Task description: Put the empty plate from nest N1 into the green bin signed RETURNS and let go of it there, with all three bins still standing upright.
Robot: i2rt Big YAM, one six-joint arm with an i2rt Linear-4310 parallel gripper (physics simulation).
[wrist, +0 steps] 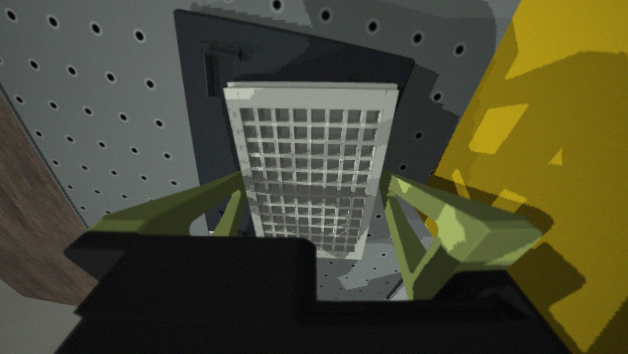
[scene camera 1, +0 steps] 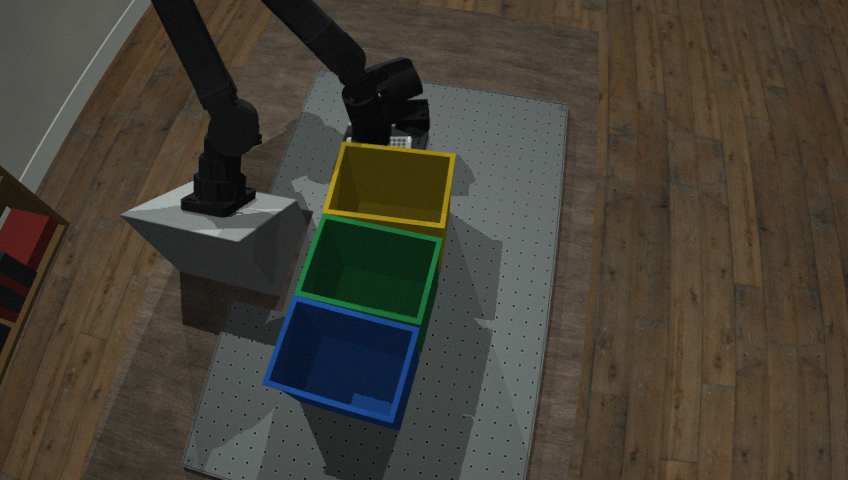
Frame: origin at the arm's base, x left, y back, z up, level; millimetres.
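Where they show: gripper, fingertip midpoint: (wrist: 314, 177); arm's base at its link origin: (scene camera 1: 219, 202).
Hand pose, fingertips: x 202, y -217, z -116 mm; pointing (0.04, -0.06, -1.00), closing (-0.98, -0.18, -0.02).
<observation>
Each offset is from my fingertips to the top centre of the thing. "spot": to the spot under its first point. Level surfaces: height alone.
The white plate @(dx +1, dy +3, dz +19 mm) (scene camera 1: 401, 141) (wrist: 310, 150) with a grid of square wells sits on the dark nest base @(spot: dx +58, dy -71, dz +1 mm) (scene camera 1: 421, 140) (wrist: 197, 120); I cannot read a nest label. My gripper (wrist: 314, 177) is open, with one green finger on each side of the plate's long edges and nothing held. In the scene view the fingers are hidden behind the wrist and the yellow bin. The green bin @(dx -283, dy -71, dz +169 mm) (scene camera 1: 432, 267) stands upright between the yellow bin @(dx -145, dy -69, dz +169 mm) (scene camera 1: 450, 190) (wrist: 575, 120) and the blue bin @(dx -415, dy -64, dz +169 mm) (scene camera 1: 342, 404). Its sign does not show.
The yellow bin's wall rises close to the right finger in the wrist view. The bins stand in a row on the perforated grey board @(dz -11 mm) (scene camera 1: 523, 237) (wrist: 100, 55). A pale angular pedestal (scene camera 1: 220, 255) carries a black arm base (scene camera 1: 217, 199) to their left. A shelf (scene camera 1: 44, 237) is at the far left.
</observation>
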